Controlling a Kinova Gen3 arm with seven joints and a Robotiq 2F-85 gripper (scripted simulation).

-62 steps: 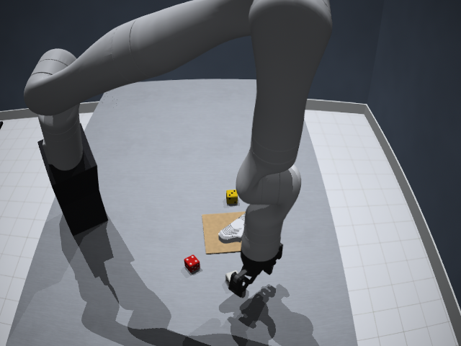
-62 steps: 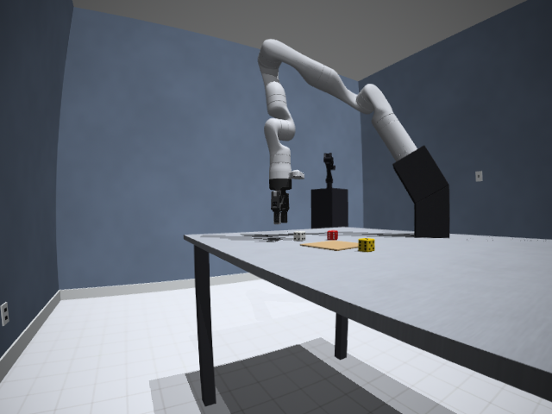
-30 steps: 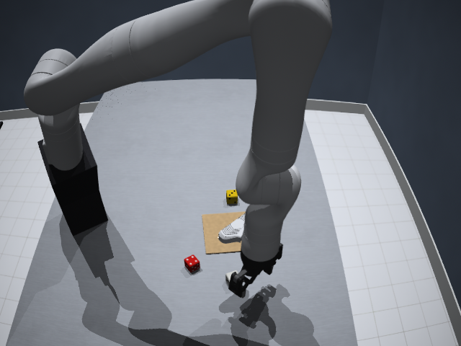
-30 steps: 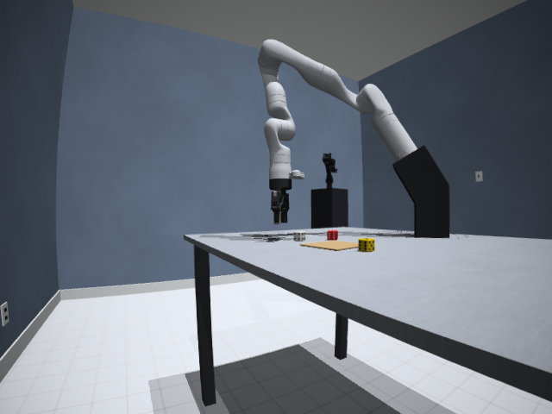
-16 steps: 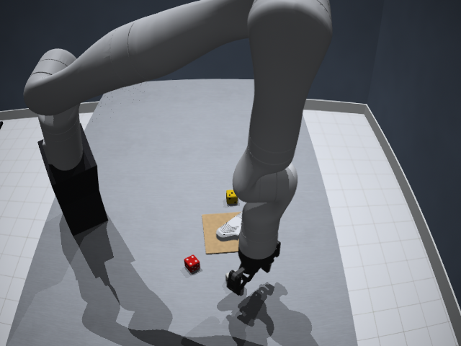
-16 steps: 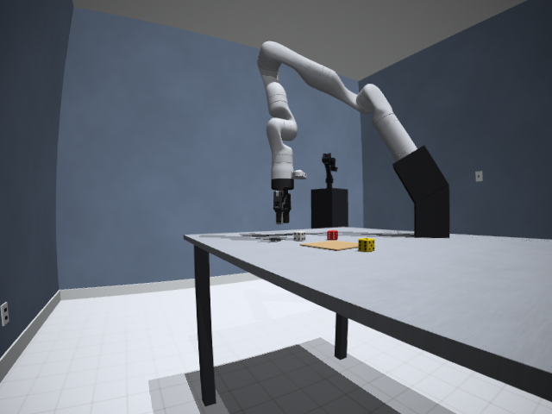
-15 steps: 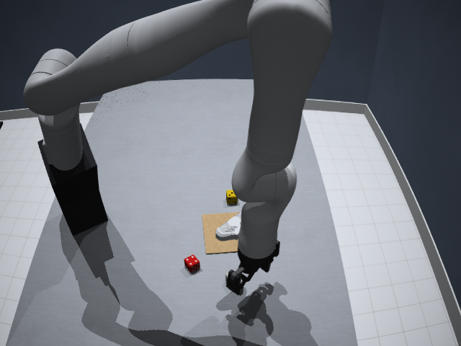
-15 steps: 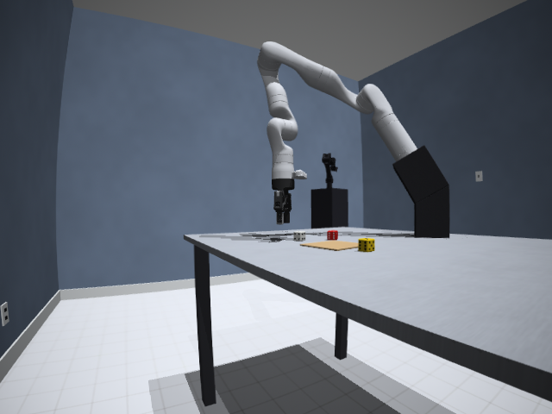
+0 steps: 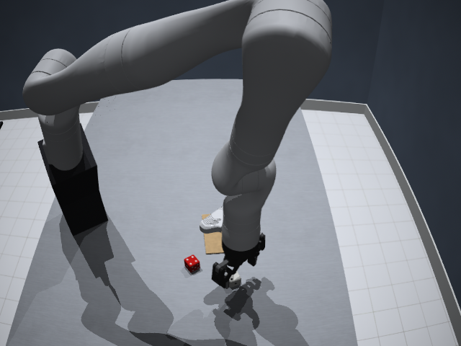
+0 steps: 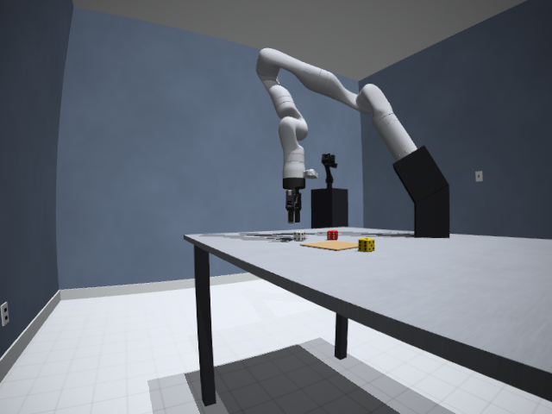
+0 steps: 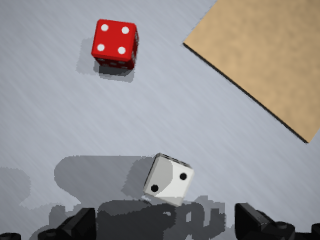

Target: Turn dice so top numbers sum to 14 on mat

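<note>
My gripper is now 5 cm above the white die, 2 cm to the right of it and 1 cm past it. Also, from my hand: tan mat 18 cm to the left, 6 cm below, 2 cm ahead; red die 10 cm behind, 8 cm to the left, 5 cm below; yellow die 30 cm to the left, 5 cm below, 5 cm ahead.
</note>
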